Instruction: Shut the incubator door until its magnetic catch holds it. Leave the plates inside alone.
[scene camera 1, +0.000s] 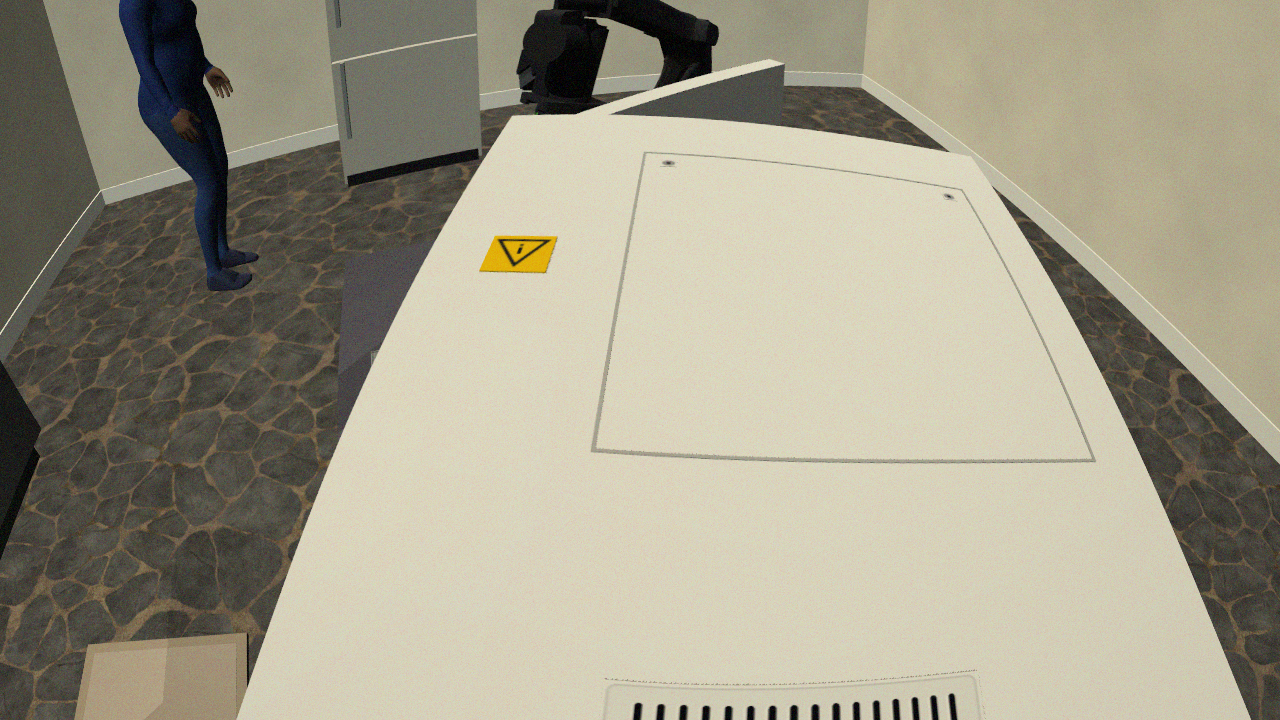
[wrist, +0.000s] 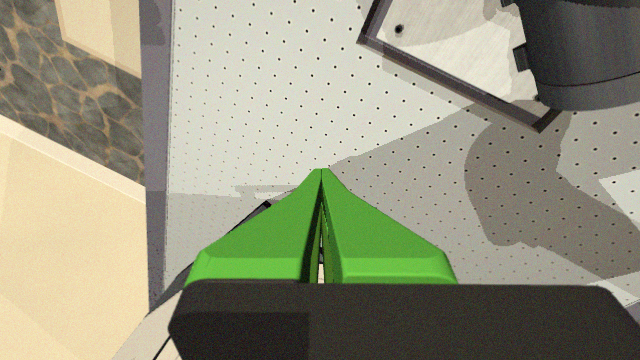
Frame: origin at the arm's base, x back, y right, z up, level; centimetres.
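Seen in the pictures: gripper, between the fingertips: (wrist: 321, 181).
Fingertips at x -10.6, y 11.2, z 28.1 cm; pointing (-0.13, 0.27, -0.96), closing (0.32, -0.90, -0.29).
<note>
A point is followed by its place in that frame.
The incubator (scene camera 1: 805, 555) {x -87.0, y 17.7, z 52.1 cm} shows from above as a large cream housing in the scene view. Its door (scene camera 1: 738, 100) {x -35.8, y -2.3, z 45.9 cm} stands open, swung out from the far front edge, with a pale top edge and a grey face. The inside and the plates do not show. My green-fingered gripper (wrist: 321, 181) {x -10.6, y 11.2, z 28.1 cm} is shut with its fingertips together and nothing between them, above the perforated table top (wrist: 280, 75) {x -23.0, y 23.3, z -2.9 cm}. In the wrist view, part of the incubator (wrist: 145, 336) {x -68.5, y 27.8, z 20.0 cm} shows at the lower left, mostly hidden behind the gripper. The gripper does not show in the scene view; dark arm parts stand beyond the door.
The arm (scene camera 1: 563, 55) {x -16.7, y 10.4, z 46.2 cm} (wrist: 585, 55) {x -4.2, y 1.3, z 16.4 cm} stands beyond the incubator in the scene view; its metal base plate (wrist: 440, 55) {x -11.3, y 5.8, z -0.1 cm} is at the upper right in the wrist view. A yellow warning label (scene camera 1: 541, 255) {x -68.8, y 21.9, z 52.1 cm} is on the housing. A blue-clad figure (scene camera 1: 179, 98) and a grey cabinet (scene camera 1: 416, 107) stand farther back.
</note>
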